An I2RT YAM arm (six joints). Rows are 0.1 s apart.
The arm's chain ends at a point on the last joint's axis. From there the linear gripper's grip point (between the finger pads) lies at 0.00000 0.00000 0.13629 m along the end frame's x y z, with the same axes.
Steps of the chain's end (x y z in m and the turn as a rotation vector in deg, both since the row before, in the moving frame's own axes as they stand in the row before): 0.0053, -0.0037, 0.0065, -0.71, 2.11, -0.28; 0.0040, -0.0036, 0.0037, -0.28, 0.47, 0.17; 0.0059, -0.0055, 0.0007, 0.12, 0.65, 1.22; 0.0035, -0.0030, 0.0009, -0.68, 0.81, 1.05; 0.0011, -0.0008, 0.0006, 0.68, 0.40, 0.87; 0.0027, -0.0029, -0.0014, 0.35, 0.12, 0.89
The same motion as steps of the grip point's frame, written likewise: 0.0103, -0.0020, 0.0064, -0.71, 2.11, -0.28; 0.0051, -0.0029, 0.0037, -0.28, 0.47, 0.17; 0.0074, -0.0058, 0.0007, 0.12, 0.65, 1.22; 0.0054, -0.0014, 0.0009, -0.68, 0.81, 1.05; 0.0021, -0.0024, 0.0006, 0.68, 0.40, 0.87; 0.0030, -0.0037, -0.0014, 0.35, 0.12, 0.89
